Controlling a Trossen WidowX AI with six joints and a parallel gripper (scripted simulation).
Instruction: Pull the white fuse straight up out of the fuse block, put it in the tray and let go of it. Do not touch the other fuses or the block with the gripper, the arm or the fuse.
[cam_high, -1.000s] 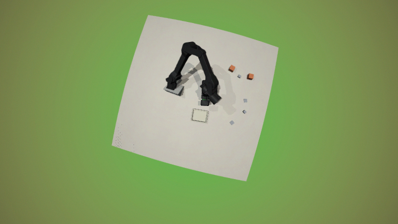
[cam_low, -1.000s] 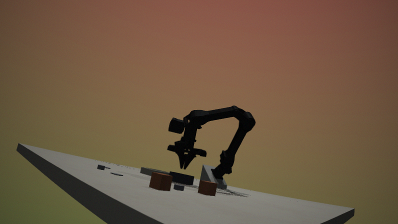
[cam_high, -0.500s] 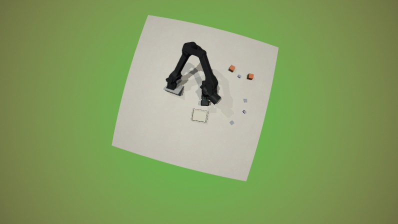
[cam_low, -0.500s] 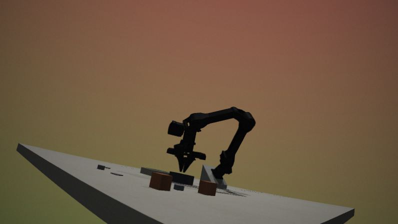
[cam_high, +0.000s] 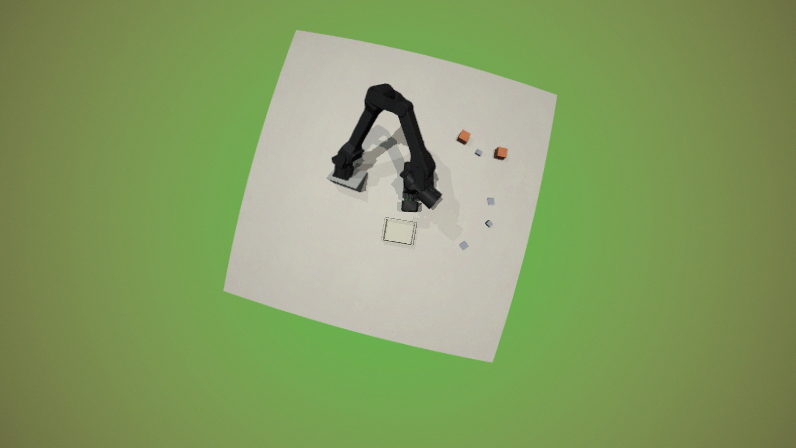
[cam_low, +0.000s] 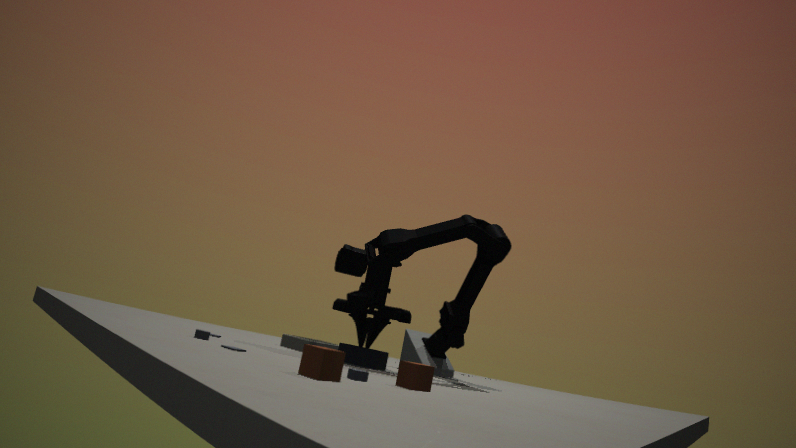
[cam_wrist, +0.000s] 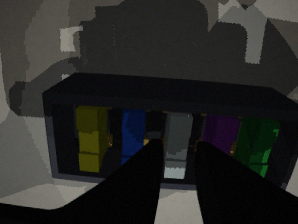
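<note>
Now: the white fuse 10 mm below my gripper tip. The rest, counted from my gripper tip: blue fuse: 20 mm to the left, 10 mm below; purple fuse: 20 mm to the right, 10 mm below; green fuse: 40 mm to the right, 10 mm below, 10 mm ahead.
</note>
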